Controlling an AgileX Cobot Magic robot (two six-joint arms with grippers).
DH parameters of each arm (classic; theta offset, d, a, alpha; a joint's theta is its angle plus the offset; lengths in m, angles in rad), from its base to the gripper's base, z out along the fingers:
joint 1: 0 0.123 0 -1.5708
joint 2: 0.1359 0 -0.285 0
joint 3: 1.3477 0 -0.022 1.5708
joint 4: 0 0.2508 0 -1.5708
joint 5: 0 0 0.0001 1.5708
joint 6: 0 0.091 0 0
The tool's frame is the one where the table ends.
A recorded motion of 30 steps. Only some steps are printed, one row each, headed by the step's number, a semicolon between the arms.
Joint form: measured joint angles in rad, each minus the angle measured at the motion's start. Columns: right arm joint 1, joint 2, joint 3, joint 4, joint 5, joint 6; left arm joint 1, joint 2, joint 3, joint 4, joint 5, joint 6.
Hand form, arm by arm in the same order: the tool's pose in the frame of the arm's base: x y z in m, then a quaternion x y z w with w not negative. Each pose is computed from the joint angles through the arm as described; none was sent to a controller.
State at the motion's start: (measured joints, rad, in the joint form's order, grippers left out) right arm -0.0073 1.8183 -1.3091 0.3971 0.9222 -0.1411; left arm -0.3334 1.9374 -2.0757 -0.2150 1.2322 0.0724
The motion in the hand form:
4: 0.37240 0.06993 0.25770 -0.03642 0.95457 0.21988 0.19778; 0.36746 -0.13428 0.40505 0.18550 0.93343 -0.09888 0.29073
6: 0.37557 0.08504 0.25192 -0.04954 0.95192 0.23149 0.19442; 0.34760 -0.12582 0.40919 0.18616 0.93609 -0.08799 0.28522
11: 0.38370 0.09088 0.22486 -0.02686 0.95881 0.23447 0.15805; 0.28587 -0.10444 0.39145 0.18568 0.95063 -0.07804 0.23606
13: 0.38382 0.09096 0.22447 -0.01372 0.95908 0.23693 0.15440; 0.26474 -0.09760 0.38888 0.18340 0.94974 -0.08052 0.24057
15: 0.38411 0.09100 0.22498 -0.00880 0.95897 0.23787 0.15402; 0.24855 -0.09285 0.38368 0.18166 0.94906 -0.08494 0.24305
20: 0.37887 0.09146 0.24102 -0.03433 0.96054 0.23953 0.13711; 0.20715 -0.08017 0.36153 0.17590 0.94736 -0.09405 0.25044
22: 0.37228 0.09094 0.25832 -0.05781 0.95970 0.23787 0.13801; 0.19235 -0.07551 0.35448 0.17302 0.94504 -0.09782 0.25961
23: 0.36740 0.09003 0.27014 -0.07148 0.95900 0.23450 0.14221; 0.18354 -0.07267 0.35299 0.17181 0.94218 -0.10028 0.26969
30: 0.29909 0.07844 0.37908 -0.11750 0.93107 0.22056 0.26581; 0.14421 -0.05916 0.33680 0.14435 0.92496 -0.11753 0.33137
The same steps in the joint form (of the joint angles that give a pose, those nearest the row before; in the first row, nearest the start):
4: 0.0966 -0.0396 -0.0604 0.1504 -0.0452 -0.1221; 0.0102 -0.1283 0.0729 0.0914 0.0072 0.0000
6: 0.1321 -0.0141 -0.0696 0.1779 -0.0592 -0.1364; 0.0102 -0.2077 0.1622 0.1117 0.0120 0.0000
11: 0.1440 0.0581 -0.0721 0.1830 -0.0654 -0.0968; 0.0102 -0.4402 0.4970 0.1194 0.0137 -0.0021
13: 0.1440 0.0592 -0.0721 0.1841 -0.0654 -0.0703; 0.0102 -0.5242 0.5954 0.1159 -0.0107 -0.0041
15: 0.1440 0.0592 -0.0740 0.1841 -0.0654 -0.0596; 0.0102 -0.5890 0.6788 0.1075 -0.0357 -0.0042
20: 0.1431 0.0379 -0.1117 0.1611 0.0311 -0.0615; 0.0102 -0.7588 0.9087 0.0898 -0.1137 -0.0041
22: 0.1431 0.0036 -0.1327 0.1436 0.0882 -0.0739; 0.0102 -0.8230 0.9843 0.0843 -0.1452 -0.0051
23: 0.1431 -0.0222 -0.1442 0.1292 0.1184 -0.0794; 0.0102 -0.8629 1.0192 0.0817 -0.1617 -0.0051
30: 0.1431 -0.3385 -0.1584 0.0769 0.1877 -0.0702; 0.0101 -1.0641 1.2130 0.0748 -0.2912 -0.0452

